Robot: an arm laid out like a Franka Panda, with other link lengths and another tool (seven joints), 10 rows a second.
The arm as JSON. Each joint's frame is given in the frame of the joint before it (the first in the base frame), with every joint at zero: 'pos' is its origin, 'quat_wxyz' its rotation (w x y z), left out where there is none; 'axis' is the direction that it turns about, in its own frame. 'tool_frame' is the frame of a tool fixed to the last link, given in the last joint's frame.
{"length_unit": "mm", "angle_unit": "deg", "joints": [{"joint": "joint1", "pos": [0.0, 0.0, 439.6], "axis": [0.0, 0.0, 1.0]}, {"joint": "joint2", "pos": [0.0, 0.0, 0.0], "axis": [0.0, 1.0, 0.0]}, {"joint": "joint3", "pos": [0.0, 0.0, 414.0], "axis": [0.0, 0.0, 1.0]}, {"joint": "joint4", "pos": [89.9, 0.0, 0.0], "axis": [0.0, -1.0, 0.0]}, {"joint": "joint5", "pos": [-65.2, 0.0, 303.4], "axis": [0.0, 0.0, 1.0]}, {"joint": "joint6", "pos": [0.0, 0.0, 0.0], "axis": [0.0, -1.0, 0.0]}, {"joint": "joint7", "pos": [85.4, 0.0, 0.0], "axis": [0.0, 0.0, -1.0]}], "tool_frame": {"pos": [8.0, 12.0, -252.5], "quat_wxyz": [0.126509, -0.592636, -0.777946, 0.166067]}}
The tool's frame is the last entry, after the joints.
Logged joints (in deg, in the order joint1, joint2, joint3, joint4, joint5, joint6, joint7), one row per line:
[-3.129 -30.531 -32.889 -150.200 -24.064 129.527 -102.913]
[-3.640 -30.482 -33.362 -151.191 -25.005 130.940 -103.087]
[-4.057 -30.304 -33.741 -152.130 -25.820 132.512 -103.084]
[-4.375 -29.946 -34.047 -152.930 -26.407 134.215 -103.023]
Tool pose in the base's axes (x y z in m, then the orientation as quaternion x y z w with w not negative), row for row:
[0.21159 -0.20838 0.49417 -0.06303 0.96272 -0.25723 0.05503]
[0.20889 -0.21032 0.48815 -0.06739 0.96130 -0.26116 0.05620]
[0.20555 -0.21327 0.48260 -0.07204 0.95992 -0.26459 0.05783]
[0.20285 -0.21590 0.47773 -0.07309 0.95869 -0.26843 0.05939]
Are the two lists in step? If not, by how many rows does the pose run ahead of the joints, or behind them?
The pose runs 2 rows behind the joints: the pose in row i belongs to the joints in row i - 2.
